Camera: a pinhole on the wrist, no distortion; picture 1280 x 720 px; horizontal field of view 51.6 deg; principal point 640.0 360.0 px. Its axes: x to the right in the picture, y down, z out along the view. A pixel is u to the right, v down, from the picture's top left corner.
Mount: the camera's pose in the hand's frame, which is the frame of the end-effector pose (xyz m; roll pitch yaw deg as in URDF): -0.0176 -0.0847 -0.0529 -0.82 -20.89 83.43
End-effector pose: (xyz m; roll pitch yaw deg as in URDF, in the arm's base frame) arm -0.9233 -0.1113 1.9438 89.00 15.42 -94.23
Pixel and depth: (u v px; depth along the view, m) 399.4 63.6 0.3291
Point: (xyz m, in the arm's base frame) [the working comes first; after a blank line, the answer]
In the camera's frame: -0.0598 -0.0737 0.3291

-1.1585 -0.0544 1.6840
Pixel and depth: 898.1 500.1 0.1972
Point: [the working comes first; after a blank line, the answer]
In the camera's frame: 0.0384 0.0209 0.1972

-1.0642 -0.0271 1.8464
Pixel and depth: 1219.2 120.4 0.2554
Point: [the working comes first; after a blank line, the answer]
In the camera's frame: 0.1117 -0.0462 0.2554

-1.1506 -0.1004 1.8669
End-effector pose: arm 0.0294 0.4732 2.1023 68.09 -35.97 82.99
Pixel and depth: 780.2 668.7 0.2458
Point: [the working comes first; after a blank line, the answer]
In the camera's frame: 0.0260 0.0573 0.2458

0.2479 0.4130 2.0028
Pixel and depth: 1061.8 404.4 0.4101
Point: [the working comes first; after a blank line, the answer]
In the camera's frame: 0.1307 0.0138 0.4101

0.4087 0.3693 2.1128
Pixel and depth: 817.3 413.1 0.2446
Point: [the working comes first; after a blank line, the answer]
In the camera's frame: 0.0328 0.0098 0.2446

0.2539 0.4504 2.0323
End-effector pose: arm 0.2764 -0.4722 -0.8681 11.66 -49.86 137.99
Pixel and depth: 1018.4 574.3 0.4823
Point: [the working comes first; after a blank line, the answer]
In the camera's frame: 0.1379 0.0781 0.4823

0.6994 -0.5771 -0.6837
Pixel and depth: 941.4 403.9 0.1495
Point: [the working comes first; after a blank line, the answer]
In the camera's frame: 0.0340 0.0050 0.1495

0.4146 -0.4311 -0.8401
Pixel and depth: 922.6 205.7 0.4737
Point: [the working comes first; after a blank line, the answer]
In the camera's frame: 0.1011 -0.0552 0.4737

0.6497 -0.4757 -0.6035
